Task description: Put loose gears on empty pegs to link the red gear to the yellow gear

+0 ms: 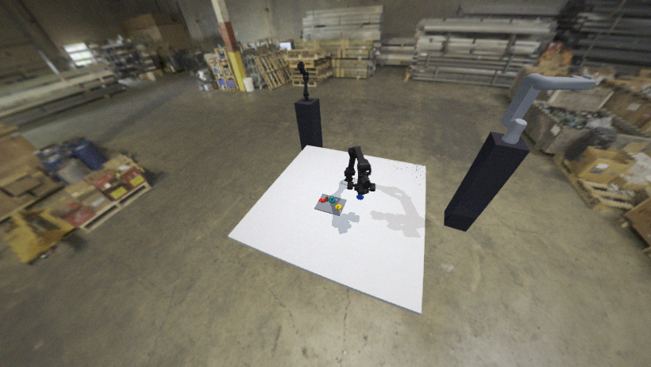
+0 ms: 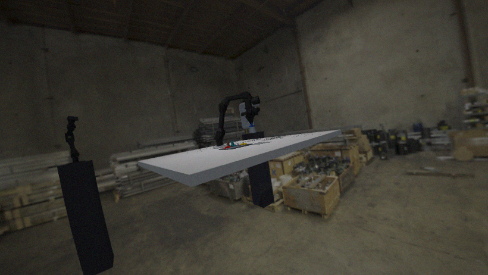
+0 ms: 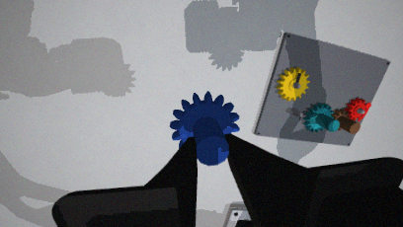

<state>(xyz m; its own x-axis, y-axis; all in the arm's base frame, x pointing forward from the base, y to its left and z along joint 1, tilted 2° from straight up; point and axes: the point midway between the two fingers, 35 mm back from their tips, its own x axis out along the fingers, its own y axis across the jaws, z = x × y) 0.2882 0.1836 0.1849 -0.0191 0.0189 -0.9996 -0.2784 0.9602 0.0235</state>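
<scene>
Right now my gripper tip is 230 mm to the left of the teal gear and 150 mm above it. From my gripper tip the other things lie so: brown gear 270 mm to the right, 150 mm below; then yellow gear 150 mm to the right, 150 mm below, 40 mm ahead; then blue gear 10 mm below.
</scene>
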